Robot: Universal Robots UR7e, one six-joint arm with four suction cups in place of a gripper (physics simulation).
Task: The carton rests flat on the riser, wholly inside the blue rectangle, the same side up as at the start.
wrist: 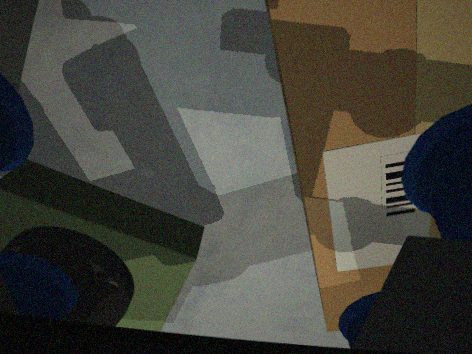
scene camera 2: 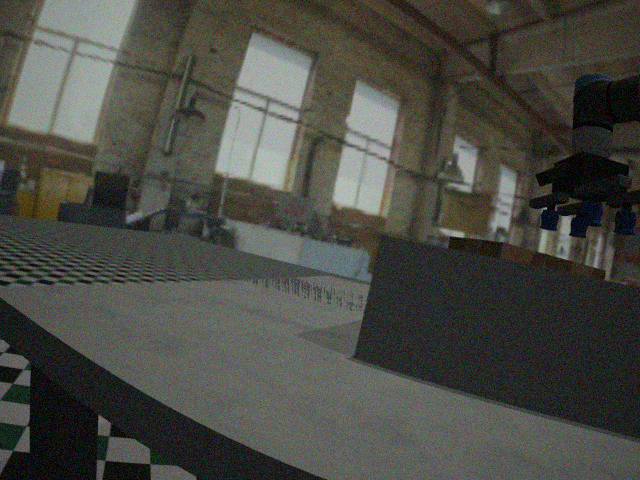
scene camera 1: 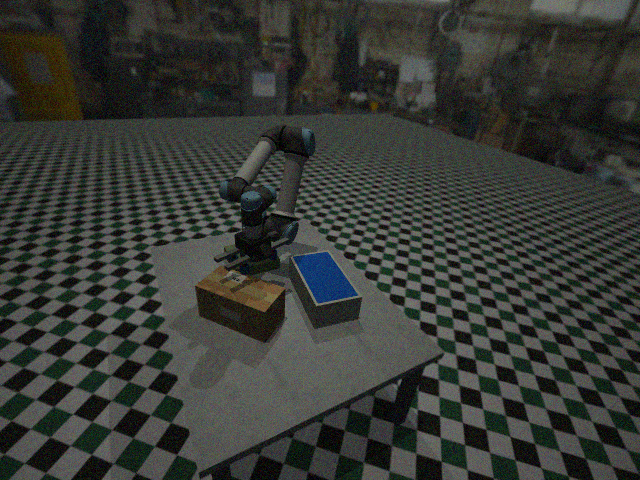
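Pixels of known places: end effector, tool point: [wrist: 212, 237] [scene camera 2: 583, 230] [scene camera 1: 254, 260]; arm's base, origin of the base link: [wrist: 71, 276].
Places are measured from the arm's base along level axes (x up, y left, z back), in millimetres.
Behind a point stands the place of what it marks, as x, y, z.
Note:
The brown carton [scene camera 1: 240, 311] @[58, -273, -397] [scene camera 2: 522, 254] @[89, -113, -370] [wrist: 375, 20] @[100, -179, -329] lies flat on the table to the left of the riser in scene camera 1, with a white barcode label on its top. The grey riser [scene camera 1: 338, 312] @[6, 73, -560] [scene camera 2: 491, 330] @[3, 202, -474] has a filled blue rectangle [scene camera 1: 325, 276] @[64, 124, -402] with a pale border on top; the carton is not on it. My suction gripper [scene camera 1: 254, 262] @[154, -139, -255] [scene camera 2: 586, 222] is open and holds nothing. Its blue cups hang above and behind the carton's rear edge, with a gap below them. In the wrist view the right-hand cups overlap the carton and the left-hand ones lie beyond its edge.
A green block [scene camera 1: 269, 266] @[-29, 23, -100] [wrist: 150, 285] @[-1, -94, -16] under the arm's base stands close behind the carton and near the cups. The riser stands to the carton's right with a narrow strip of table [scene camera 1: 279, 387] @[-56, -276, -677] [scene camera 2: 232, 372] @[-56, 287, -660] between them.

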